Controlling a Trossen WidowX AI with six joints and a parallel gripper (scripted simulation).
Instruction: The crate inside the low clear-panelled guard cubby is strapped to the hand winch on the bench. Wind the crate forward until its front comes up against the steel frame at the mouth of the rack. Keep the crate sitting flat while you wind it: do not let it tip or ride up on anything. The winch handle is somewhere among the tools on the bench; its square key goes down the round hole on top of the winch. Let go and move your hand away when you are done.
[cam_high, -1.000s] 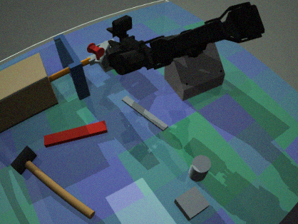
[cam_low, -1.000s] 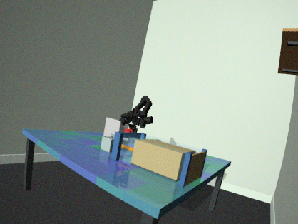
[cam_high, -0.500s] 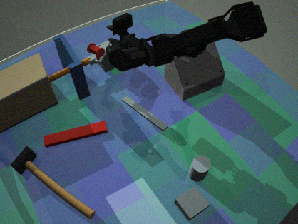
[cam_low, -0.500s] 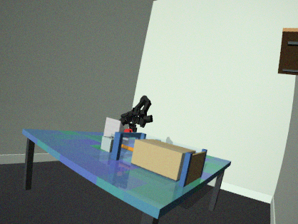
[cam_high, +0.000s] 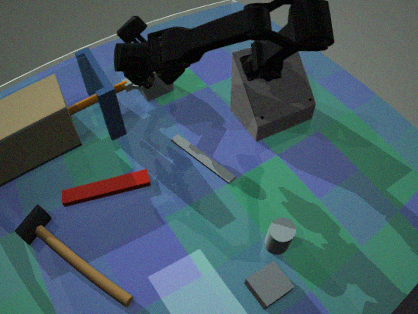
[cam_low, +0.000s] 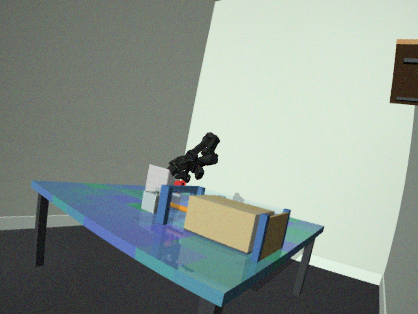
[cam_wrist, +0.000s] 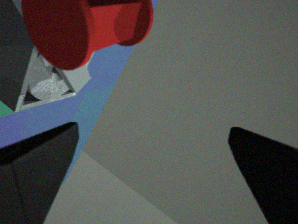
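Right now the crank handle is 1 cm ahead of my gripper tip, 3 cm to the right of it and 10 cm below it. The rest, counted from my gripper tip: grey flat bar 4 cm behind, 24 cm to the left, 21 cm below; then red knob 3 cm ahead, 7 cm below; then grey winch 5 cm behind, 9 cm to the right, 18 cm below.
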